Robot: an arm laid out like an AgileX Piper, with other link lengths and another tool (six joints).
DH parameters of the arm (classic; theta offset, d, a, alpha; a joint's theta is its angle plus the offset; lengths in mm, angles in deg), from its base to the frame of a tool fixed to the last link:
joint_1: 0 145.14 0 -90
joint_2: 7.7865 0 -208.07 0
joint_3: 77.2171 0 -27.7 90
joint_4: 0 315.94 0 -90
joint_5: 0 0 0 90
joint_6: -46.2 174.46 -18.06 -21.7
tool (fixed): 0 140.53 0 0
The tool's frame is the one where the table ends.
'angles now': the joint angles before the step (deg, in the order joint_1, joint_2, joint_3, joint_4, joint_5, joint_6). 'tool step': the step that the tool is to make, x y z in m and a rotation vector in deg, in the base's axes. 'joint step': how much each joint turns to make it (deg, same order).
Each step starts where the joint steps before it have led.
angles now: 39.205 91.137 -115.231 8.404 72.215 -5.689
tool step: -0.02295 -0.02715 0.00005 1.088 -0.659 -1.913
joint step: -0.328 -12.958 14.431 -0.797 -2.867 1.283
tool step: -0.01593 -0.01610 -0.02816 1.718 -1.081 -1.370
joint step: 0.005 -13.268 18.940 -0.216 -7.726 0.573
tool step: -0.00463 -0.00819 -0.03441 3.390 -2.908 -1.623
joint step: 0.000 -12.467 19.285 0.026 -11.348 0.410
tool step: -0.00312 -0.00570 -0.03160 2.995 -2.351 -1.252
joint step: 0.001 -9.536 14.949 0.383 -9.229 0.263
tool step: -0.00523 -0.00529 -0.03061 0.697 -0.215 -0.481
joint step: 0.002 -5.394 9.220 0.451 -4.462 -0.144
